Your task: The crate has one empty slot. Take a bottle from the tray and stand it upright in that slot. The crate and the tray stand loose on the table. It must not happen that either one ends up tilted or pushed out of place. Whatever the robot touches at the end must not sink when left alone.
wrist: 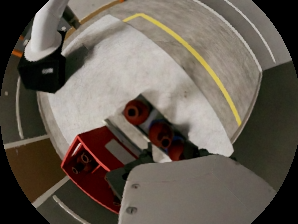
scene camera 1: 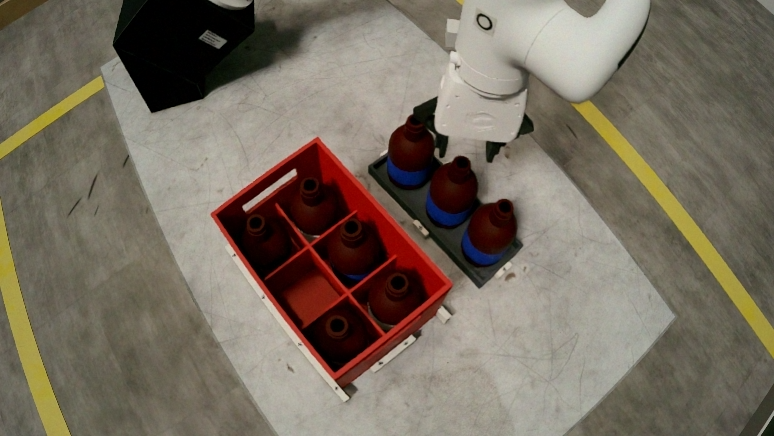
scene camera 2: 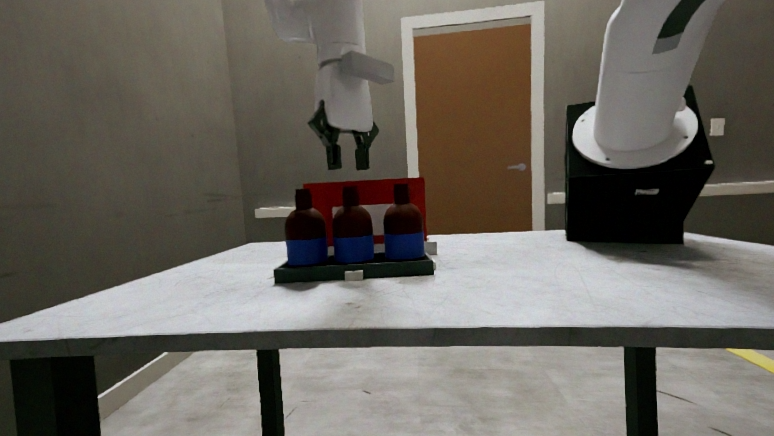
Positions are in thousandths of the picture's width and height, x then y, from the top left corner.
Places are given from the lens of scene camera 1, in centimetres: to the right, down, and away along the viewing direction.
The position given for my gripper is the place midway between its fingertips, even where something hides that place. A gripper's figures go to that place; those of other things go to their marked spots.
my gripper (scene camera 1: 601, 347): 10, -9, 63
glass bottle (scene camera 1: 587, 428): 10, -4, 68
